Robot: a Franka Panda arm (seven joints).
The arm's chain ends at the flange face. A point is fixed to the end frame.
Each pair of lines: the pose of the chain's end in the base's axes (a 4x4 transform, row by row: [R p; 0 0 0 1], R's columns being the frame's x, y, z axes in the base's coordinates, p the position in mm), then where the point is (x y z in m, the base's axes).
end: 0.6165 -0.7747 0.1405 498.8; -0.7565 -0.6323 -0.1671 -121.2; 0.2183 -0.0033 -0.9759 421.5; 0 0 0 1
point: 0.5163 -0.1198 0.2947
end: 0.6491 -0.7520 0.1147 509.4; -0.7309 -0.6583 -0.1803 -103.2; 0.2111 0.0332 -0.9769 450.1; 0 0 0 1
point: 0.5227 -0.1035 0.3227
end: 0.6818 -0.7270 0.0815 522.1; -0.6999 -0.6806 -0.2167 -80.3; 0.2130 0.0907 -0.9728 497.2; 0 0 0 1
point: 0.5303 -0.0855 0.3695
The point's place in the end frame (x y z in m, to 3 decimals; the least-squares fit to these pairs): -0.018 -0.014 0.126
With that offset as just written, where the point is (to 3 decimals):
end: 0.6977 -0.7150 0.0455 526.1; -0.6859 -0.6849 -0.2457 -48.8; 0.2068 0.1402 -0.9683 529.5; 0 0 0 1
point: 0.529 -0.058 0.402
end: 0.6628 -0.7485 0.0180 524.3; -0.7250 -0.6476 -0.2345 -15.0; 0.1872 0.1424 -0.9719 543.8; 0 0 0 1
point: 0.525 -0.022 0.416
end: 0.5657 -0.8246 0.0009 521.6; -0.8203 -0.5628 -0.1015 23.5; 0.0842 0.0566 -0.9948 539.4; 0 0 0 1
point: 0.523 0.033 0.412
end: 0.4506 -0.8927 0.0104 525.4; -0.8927 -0.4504 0.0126 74.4; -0.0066 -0.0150 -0.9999 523.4; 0 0 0 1
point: 0.531 0.098 0.398
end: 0.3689 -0.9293 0.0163 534.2; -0.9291 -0.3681 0.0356 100.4; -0.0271 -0.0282 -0.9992 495.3; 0 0 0 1
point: 0.543 0.127 0.370
